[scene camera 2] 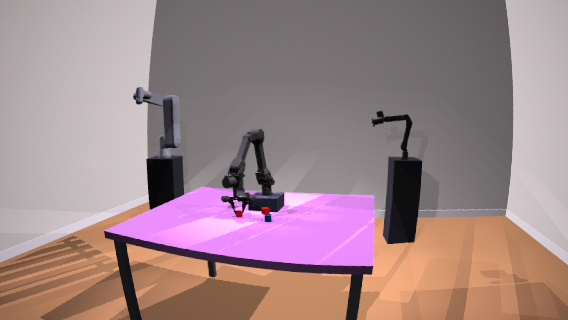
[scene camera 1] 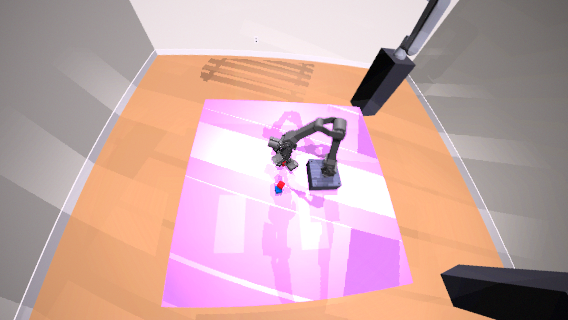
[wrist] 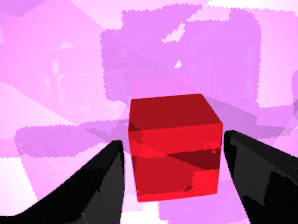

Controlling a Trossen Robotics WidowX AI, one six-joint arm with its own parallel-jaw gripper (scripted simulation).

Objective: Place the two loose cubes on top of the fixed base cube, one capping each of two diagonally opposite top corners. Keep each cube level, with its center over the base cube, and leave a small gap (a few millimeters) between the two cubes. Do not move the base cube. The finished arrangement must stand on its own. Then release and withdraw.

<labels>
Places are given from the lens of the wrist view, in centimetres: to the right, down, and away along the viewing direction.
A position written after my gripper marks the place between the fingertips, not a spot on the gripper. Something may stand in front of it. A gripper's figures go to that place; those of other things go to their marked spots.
my gripper [wrist: 174,145]: 1, 1, 10
red cube [wrist: 175,141]: 1, 1, 8
</labels>
